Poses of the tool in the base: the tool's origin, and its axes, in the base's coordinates. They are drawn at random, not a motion.
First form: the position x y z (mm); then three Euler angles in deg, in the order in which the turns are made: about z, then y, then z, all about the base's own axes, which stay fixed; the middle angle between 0 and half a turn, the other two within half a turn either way.
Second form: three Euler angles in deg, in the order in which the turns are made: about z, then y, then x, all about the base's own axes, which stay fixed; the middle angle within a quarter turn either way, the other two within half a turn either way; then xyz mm. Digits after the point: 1 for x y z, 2 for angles.
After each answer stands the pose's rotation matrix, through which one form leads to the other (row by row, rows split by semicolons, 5 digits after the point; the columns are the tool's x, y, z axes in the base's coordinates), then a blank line. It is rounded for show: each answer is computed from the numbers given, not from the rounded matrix.
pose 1, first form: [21.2 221.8 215.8 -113.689 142.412 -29.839]
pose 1, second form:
[102.21 31.95 159.04 21.2 221.8 215.8]
-0.17948 -0.82935 0.52911; -0.95275 0.01255 -0.30350; 0.24507 -0.55858 -0.79242

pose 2, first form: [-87.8 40.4 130.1 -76.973 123.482 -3.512]
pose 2, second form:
[109.37 56.36 174.71 -87.8 40.4 130.1]
-0.18380 -0.52266 0.83249; -0.96482 0.25791 -0.05109; -0.18801 -0.81259 -0.55167

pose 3, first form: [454.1 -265.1 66.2 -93.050 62.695 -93.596]
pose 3, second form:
[175.30 -3.19 62.65 454.1 -265.1 66.2]
-0.99509 -0.08183 -0.05573; 0.08699 -0.45384 -0.88683; 0.04728 -0.88732 0.45873

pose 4, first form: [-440.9 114.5 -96.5 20.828 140.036 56.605]
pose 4, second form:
[137.63 20.70 -145.02 -440.9 114.5 -96.5]
-0.69115 -0.63034 0.35353; -0.40238 0.74197 0.53626; -0.60033 0.22838 -0.76645

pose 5, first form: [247.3 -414.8 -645.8 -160.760 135.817 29.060]
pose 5, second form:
[-18.53 37.53 -154.73 247.3 -414.8 -645.8]
0.75189 0.25204 0.60921; 0.04082 -0.94007 0.33853; 0.65803 -0.22966 -0.71712

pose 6, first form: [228.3 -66.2 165.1 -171.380 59.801 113.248]
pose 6, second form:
[-69.19 -19.95 -57.65 228.3 -66.2 165.1]
0.33401 0.87867 -0.34114; -0.39778 0.45952 0.79411; 0.85452 -0.12954 0.50300

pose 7, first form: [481.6 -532.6 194.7 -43.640 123.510 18.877]
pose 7, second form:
[104.59 52.09 -153.96 481.6 -532.6 194.7]
-0.15477 -0.59465 0.78894; -0.78227 0.56150 0.26976; -0.60341 -0.57542 -0.55208

